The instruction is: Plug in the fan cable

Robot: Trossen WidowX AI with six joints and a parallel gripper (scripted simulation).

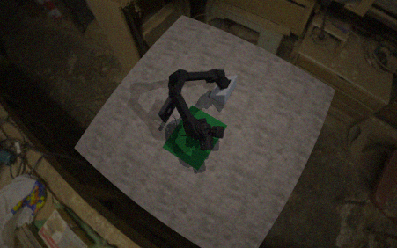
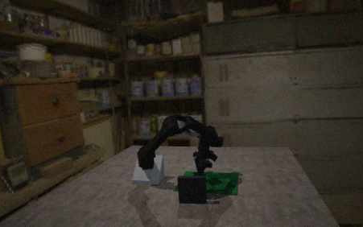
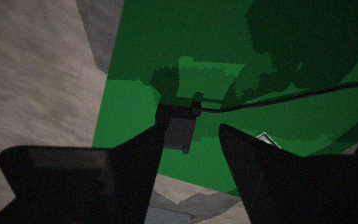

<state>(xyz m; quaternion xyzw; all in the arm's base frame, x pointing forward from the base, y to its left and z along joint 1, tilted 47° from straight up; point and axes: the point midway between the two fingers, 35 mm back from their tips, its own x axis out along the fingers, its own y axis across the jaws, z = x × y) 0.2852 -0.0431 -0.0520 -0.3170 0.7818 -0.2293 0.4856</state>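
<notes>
My gripper tip is 1 cm to the right of the dark plug, 1 cm past it and 1 cm above it. Round my gripper tip: dark fan (25 cm to the right, 4 cm above, 2 cm behind); green board (6 cm to the right, 5 cm ahead, 4 cm below).
</notes>
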